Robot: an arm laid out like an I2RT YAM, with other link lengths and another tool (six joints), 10 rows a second.
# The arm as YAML. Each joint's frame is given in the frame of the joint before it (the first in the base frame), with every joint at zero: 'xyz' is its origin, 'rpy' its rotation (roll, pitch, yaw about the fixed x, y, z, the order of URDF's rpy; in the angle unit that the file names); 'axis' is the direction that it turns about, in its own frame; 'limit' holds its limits. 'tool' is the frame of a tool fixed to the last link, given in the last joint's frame.
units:
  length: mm
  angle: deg
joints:
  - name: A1
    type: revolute
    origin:
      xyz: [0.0, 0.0, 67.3]
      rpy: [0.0, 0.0, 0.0]
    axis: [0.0, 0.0, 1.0]
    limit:
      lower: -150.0
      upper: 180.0
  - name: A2
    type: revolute
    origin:
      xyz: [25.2, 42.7, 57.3]
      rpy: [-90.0, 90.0, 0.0]
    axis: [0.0, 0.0, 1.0]
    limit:
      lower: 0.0
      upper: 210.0
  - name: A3
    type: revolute
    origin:
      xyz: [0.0, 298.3, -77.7]
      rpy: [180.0, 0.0, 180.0]
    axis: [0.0, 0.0, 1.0]
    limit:
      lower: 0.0
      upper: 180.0
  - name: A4
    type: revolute
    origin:
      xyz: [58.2, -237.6, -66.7]
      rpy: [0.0, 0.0, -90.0]
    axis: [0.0, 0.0, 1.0]
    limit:
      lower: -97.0
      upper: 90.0
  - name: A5
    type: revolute
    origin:
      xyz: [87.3, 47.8, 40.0]
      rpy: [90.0, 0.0, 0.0]
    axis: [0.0, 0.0, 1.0]
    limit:
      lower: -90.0
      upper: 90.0
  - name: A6
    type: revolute
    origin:
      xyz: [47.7, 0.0, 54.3]
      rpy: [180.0, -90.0, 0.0]
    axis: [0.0, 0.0, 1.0]
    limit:
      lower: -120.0
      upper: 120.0
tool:
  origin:
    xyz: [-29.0, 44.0, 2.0]
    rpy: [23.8, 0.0, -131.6]
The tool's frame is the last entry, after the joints.
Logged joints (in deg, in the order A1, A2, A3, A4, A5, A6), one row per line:
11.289, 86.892, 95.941, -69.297, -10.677, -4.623
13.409, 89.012, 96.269, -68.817, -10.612, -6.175
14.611, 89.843, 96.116, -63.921, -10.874, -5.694
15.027, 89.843, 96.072, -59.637, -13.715, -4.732
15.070, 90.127, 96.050, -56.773, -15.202, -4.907
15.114, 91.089, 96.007, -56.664, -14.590, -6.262
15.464, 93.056, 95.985, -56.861, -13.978, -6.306
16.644, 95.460, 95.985, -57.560, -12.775, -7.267
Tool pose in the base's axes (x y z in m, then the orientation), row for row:
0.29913, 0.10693, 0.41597, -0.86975, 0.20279, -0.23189, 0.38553
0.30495, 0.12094, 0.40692, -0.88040, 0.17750, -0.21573, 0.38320
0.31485, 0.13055, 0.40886, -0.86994, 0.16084, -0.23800, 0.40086
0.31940, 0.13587, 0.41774, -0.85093, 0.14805, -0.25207, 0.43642
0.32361, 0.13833, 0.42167, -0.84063, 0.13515, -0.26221, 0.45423
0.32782, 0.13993, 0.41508, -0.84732, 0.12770, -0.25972, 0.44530
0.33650, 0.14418, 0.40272, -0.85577, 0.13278, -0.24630, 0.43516
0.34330, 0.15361, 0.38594, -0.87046, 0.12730, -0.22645, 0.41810
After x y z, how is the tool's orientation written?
As a quaternion, x y z w.
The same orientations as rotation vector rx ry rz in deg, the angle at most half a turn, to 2 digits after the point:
-126.92, 29.59, -33.84
-128.62, 25.93, -31.52
-126.04, 23.30, -34.48
-121.29, 21.10, -35.93
-118.86, 19.11, -37.08
-120.29, 18.13, -36.87
-122.05, 18.94, -35.13
-125.12, 18.30, -32.55

